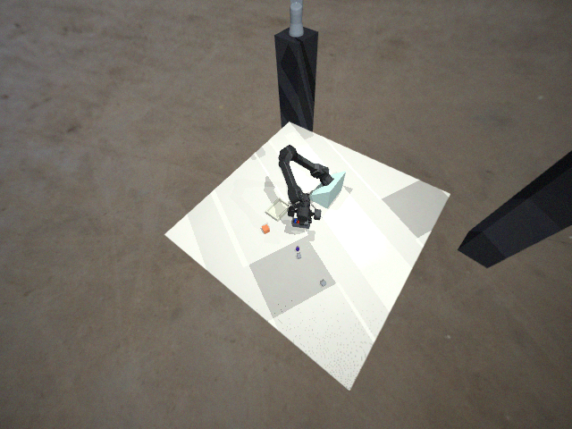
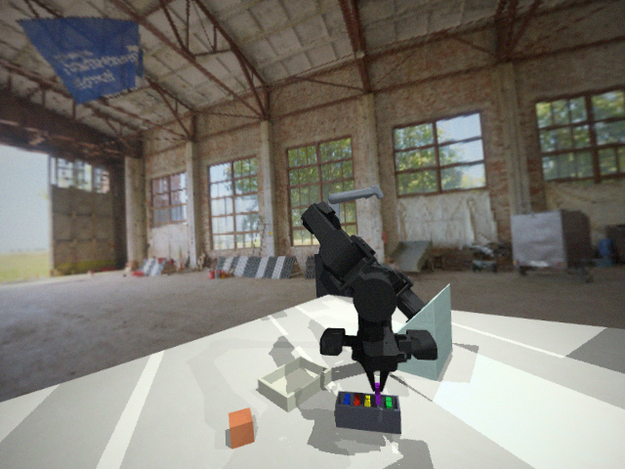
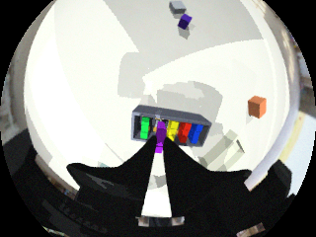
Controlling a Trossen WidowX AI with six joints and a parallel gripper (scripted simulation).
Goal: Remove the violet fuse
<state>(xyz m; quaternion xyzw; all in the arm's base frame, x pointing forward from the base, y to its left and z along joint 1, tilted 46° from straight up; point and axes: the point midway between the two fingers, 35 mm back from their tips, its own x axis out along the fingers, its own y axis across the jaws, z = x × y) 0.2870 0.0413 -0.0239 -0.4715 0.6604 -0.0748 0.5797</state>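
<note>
My gripper tip is 30 mm short of the pale tray, 200 mm to the left of it and 60 mm above it. Round my gripper tip: violet fuse: 10 mm below.
</note>
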